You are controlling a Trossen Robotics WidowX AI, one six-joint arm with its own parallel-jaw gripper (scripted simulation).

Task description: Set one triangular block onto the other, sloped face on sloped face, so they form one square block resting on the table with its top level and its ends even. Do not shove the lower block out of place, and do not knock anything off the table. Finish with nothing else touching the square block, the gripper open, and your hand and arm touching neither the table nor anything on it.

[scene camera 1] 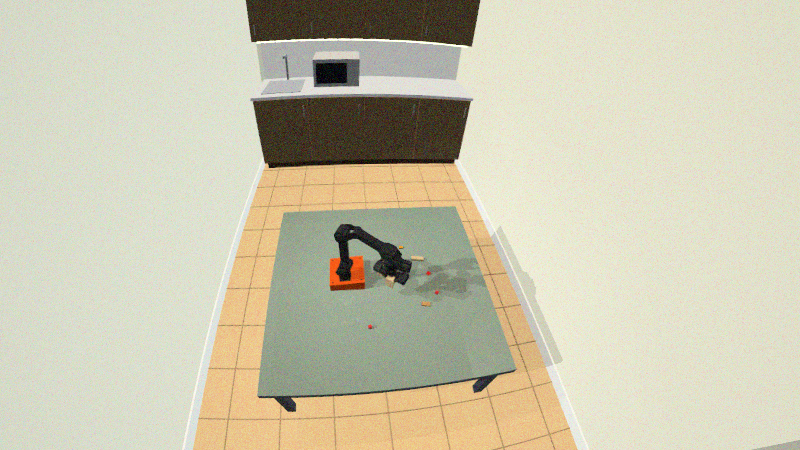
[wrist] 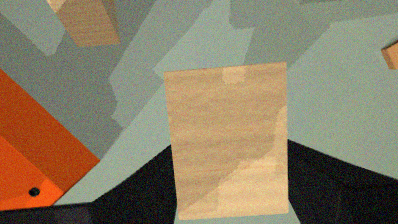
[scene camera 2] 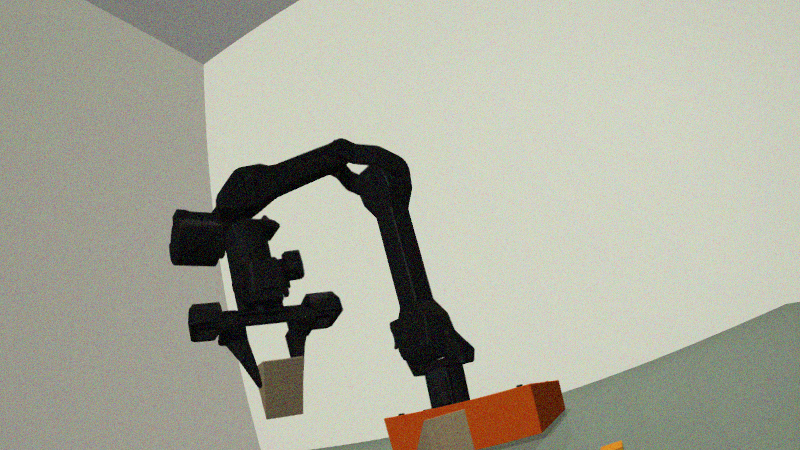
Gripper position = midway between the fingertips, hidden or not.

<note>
I see my gripper [scene camera 2: 280,384].
My gripper shows as well in the wrist view [wrist: 223,147].
</note>
